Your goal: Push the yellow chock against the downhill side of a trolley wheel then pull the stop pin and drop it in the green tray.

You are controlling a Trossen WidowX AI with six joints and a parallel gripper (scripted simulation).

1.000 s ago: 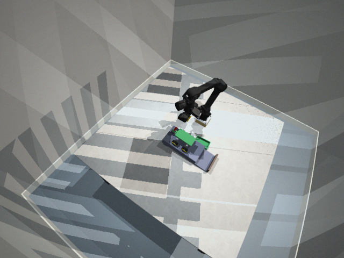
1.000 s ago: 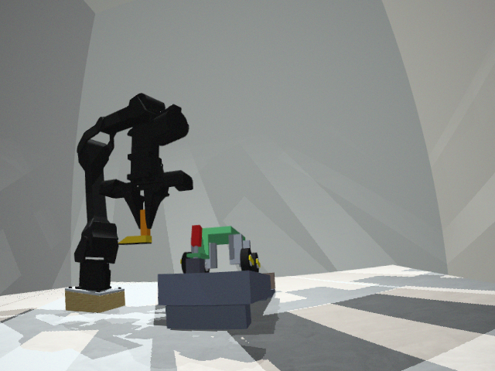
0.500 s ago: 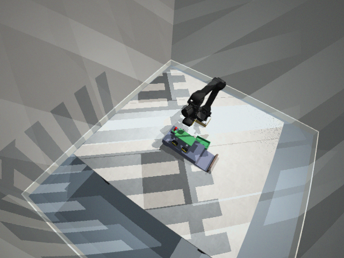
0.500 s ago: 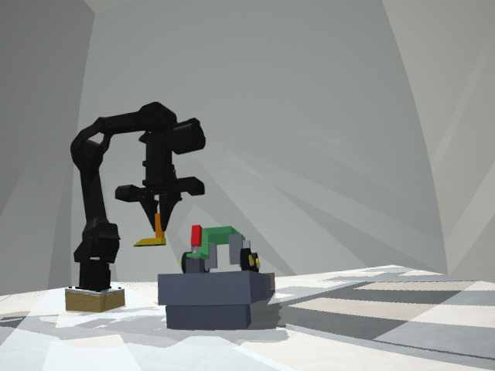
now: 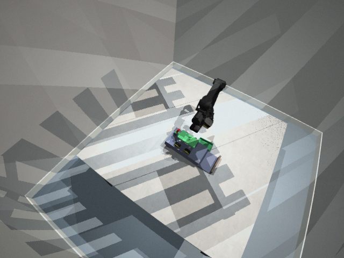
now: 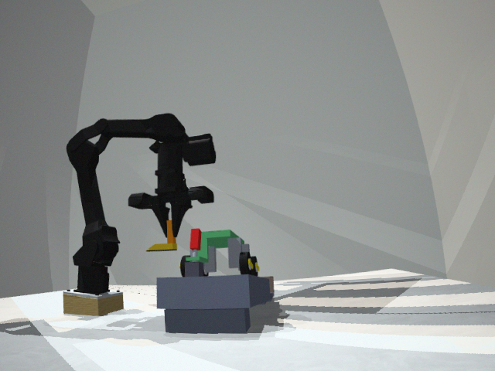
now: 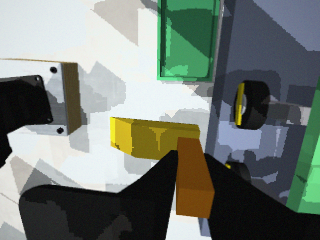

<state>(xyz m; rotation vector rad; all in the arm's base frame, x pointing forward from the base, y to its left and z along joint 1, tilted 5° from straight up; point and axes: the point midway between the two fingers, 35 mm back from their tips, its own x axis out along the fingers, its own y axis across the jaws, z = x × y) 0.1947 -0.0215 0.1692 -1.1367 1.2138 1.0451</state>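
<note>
Now: gripper tip 13 cm to the left of the stop pin, 8 cm short of it and 3 cm above it. The rest, counted from my gripper tip: green trolley: 11 cm ahead, 5 cm below, 4 cm to the right; blue-grey ramp: 12 cm below, 11 cm ahead, 3 cm to the right; yellow chock: 2 cm behind, 1 cm below.
</note>
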